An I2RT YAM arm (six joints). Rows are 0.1 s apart.
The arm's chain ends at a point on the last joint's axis. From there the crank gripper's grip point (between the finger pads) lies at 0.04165 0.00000 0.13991 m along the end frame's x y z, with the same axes.
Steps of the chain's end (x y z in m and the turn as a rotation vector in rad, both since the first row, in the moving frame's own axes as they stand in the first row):
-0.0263, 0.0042, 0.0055, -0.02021, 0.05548, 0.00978
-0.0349, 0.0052, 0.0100, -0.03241, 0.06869, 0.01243
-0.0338, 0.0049, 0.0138, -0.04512, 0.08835, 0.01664
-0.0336, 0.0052, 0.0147, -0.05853, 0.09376, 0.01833
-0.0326, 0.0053, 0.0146, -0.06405, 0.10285, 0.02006
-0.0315, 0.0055, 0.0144, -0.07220, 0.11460, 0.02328
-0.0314, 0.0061, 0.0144, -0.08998, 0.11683, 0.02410
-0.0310, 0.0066, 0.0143, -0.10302, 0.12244, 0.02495
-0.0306, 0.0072, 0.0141, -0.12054, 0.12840, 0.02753
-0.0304, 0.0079, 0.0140, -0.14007, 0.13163, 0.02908
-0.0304, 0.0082, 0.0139, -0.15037, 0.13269, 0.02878
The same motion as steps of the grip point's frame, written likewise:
-0.0186, 0.0074, 0.0029, -0.02021, 0.05548, 0.00978
-0.0254, 0.0103, 0.0067, -0.03241, 0.06869, 0.01243
-0.0217, 0.0119, 0.0094, -0.04512, 0.08835, 0.01664
-0.0208, 0.0141, 0.0099, -0.05853, 0.09376, 0.01833
-0.0186, 0.0151, 0.0093, -0.06405, 0.10285, 0.02006
-0.0159, 0.0166, 0.0083, -0.07220, 0.11460, 0.02328
-0.0156, 0.0196, 0.0080, -0.08998, 0.11683, 0.02410
-0.0144, 0.0219, 0.0074, -0.10302, 0.12244, 0.02495
-0.0133, 0.0250, 0.0065, -0.12054, 0.12840, 0.02753
-0.0128, 0.0285, 0.0059, -0.14007, 0.13163, 0.02908
-0.0126, 0.0301, 0.0055, -0.15037, 0.13269, 0.02878

